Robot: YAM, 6 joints.
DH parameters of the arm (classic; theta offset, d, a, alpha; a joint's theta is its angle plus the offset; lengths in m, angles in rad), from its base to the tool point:
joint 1: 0 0.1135 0.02 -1.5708
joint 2: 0 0 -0.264 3.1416
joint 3: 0.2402 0 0.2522 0
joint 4: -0.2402 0 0.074 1.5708
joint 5: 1.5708 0 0 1.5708
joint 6: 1.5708 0.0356 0 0
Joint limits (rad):
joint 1: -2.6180..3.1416
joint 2: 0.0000..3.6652
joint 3: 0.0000..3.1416
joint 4: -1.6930..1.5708
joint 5: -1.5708..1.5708
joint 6: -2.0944..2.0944
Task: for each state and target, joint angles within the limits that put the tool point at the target. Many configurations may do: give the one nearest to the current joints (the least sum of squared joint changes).
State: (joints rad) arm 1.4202 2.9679 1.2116 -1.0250 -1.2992 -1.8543
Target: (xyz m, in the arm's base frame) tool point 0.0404 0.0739 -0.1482
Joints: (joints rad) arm 0.6838 3.3141 1.0408 -0.9722 -1.1025 -1.8543
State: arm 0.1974 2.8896 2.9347 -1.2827 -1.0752 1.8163
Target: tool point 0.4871 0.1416 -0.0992
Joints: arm 0.2222 3.3241 2.7861 -1.1900 -1.0429 1.8163
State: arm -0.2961 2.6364 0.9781 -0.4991 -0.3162 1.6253
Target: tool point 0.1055 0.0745 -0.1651
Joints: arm 0.4873 3.0424 0.9530 -0.4217 -0.4796 1.6253
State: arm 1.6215 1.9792 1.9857 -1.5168 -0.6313 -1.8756
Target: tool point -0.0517 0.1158 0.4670
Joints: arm 1.8196 1.1673 1.8320 -1.6930 -0.6519 -1.8756
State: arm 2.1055 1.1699 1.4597 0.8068 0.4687 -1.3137
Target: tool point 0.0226 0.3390 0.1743
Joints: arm 1.5566 1.6850 0.7335 0.5922 0.5225 -1.3137
